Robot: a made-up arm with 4 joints.
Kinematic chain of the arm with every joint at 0, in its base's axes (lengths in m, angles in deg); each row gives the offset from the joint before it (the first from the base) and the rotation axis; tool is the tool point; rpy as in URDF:
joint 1: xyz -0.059 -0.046 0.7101 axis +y
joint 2: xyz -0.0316 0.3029 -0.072 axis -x
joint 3: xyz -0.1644 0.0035 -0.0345 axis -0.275 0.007 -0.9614
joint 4: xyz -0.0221 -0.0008 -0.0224 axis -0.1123 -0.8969 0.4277
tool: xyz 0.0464 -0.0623 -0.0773 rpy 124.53 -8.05 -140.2
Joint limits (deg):
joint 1: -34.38..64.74
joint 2: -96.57..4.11
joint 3: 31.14..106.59
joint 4: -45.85..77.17
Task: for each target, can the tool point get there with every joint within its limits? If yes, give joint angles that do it. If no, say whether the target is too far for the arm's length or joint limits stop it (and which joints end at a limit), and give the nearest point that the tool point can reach.
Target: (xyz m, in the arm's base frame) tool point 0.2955 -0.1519 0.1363
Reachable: no: too far | nearest point -0.1229 0.1756 0.4342 | short by 0.609 m
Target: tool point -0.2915 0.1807 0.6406
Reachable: yes | joints 13.08 -14.98 79.45 57.19
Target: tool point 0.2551 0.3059 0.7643
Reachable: no: joint limits stop it (at a limit: joint 1, joint 2, joint 3) | nearest point -0.1022 0.2803 0.5359 | short by 0.425 m
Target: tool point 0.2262 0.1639 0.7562
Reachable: no: joint limits stop it (at a limit: joint 1, joint 3) | nearest point -0.1138 0.2070 0.5522 | short by 0.399 m
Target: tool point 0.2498 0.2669 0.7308
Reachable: no: joint limits stop it (at a limit: joint 1, joint 3) | nearest point -0.0992 0.2631 0.5316 | short by 0.402 m
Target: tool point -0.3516 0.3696 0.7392
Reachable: yes | joints 39.98 -75.96 37.09 -16.02
